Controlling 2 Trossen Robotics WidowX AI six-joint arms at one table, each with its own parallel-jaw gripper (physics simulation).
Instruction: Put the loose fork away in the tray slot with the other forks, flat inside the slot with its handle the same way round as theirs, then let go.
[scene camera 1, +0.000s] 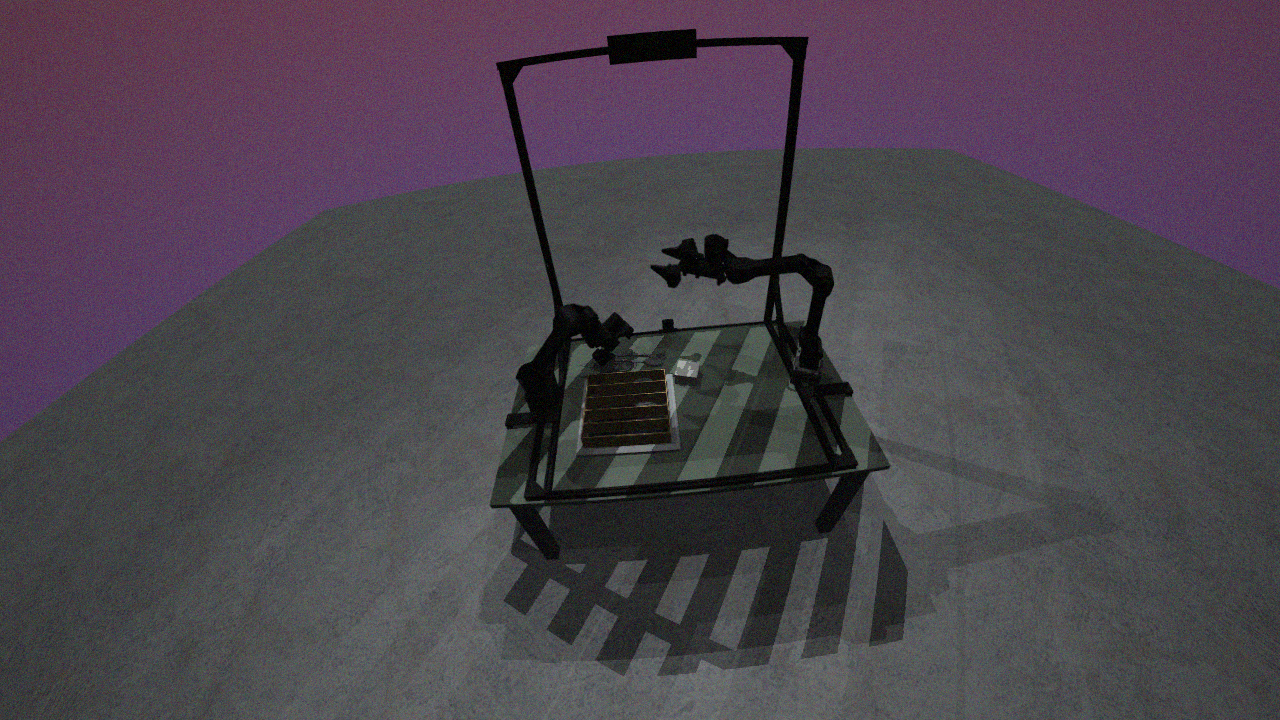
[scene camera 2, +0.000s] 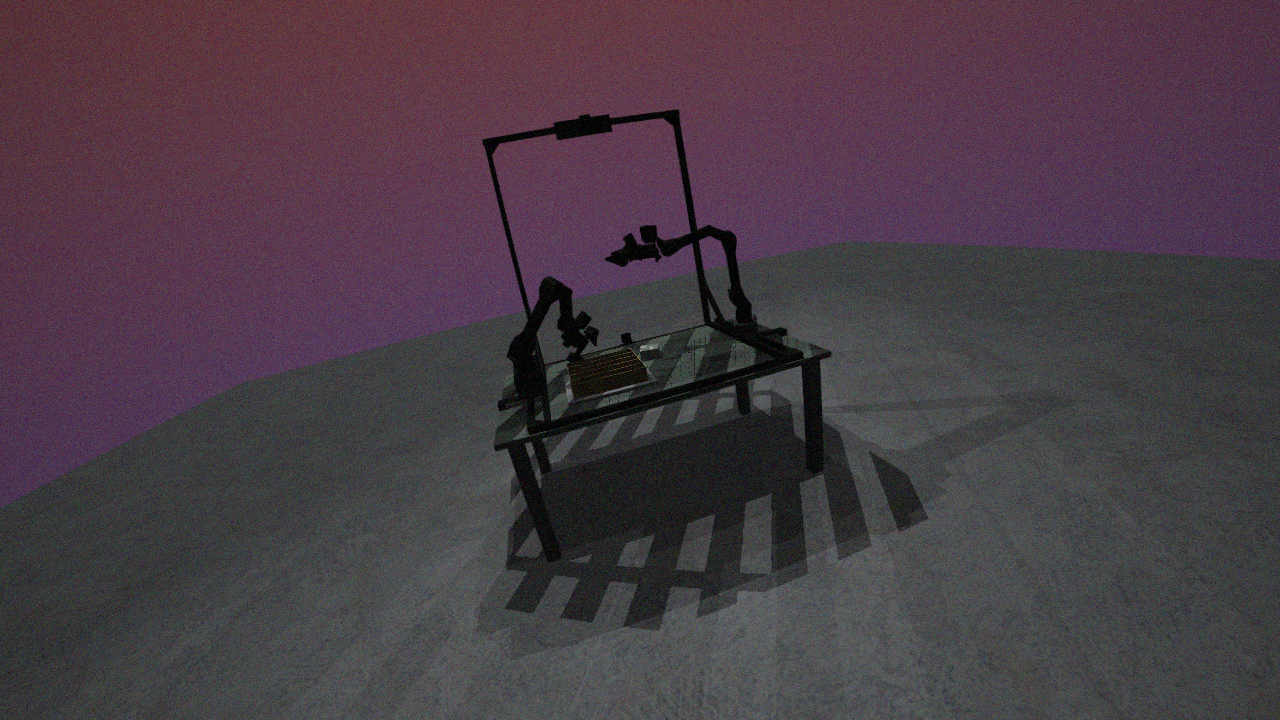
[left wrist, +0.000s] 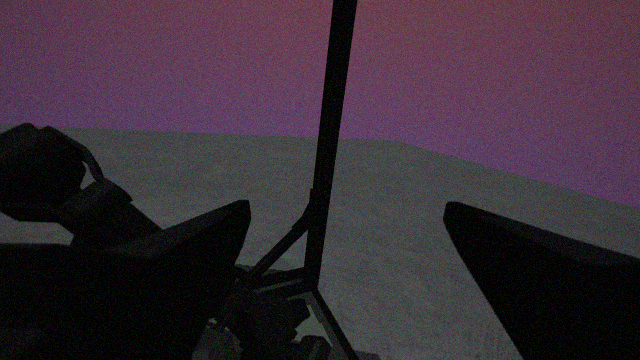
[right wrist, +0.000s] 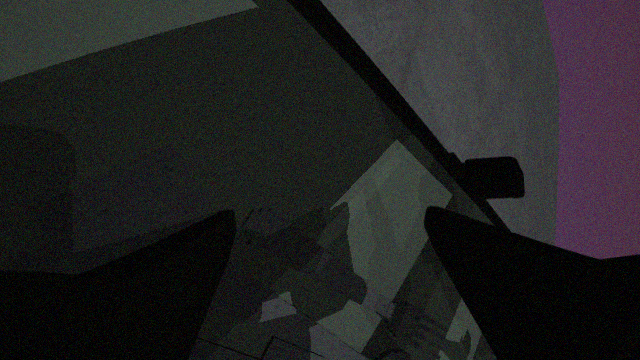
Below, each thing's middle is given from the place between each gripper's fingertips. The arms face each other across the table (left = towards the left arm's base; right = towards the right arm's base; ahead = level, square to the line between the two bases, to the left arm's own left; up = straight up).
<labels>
I see my right gripper 33 cm short of the wooden cutlery tray (scene camera 1: 618, 389) and 1 cm to the right of it.
The wooden cutlery tray is 23 cm ahead of my left hand, 15 cm to the right of it and 42 cm below it.
</labels>
